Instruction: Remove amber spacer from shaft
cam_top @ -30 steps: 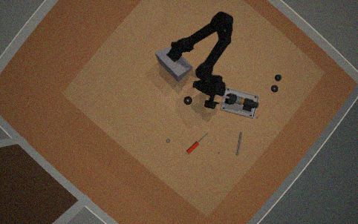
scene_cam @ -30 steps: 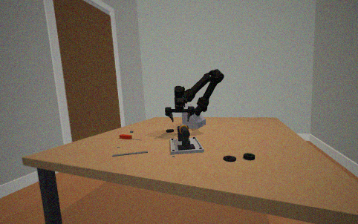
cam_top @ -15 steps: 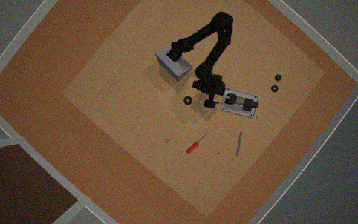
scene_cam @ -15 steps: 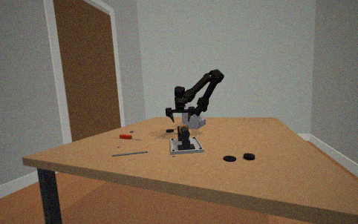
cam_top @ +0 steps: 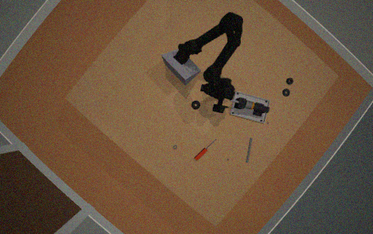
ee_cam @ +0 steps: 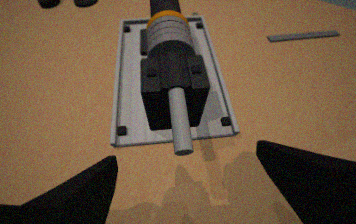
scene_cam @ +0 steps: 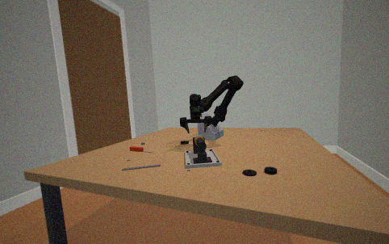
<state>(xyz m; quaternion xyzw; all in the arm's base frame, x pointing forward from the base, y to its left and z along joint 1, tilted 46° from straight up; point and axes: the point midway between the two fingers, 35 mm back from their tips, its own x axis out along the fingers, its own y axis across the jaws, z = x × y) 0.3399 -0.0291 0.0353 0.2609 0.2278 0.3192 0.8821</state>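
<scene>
My gripper tip is now 100 mm short of the grey shaft, 50 mm to the right of it and 20 mm above it. Also, from my gripper tip: amber spacer 130 mm ahead, 60 mm to the left, 20 mm below.
</scene>
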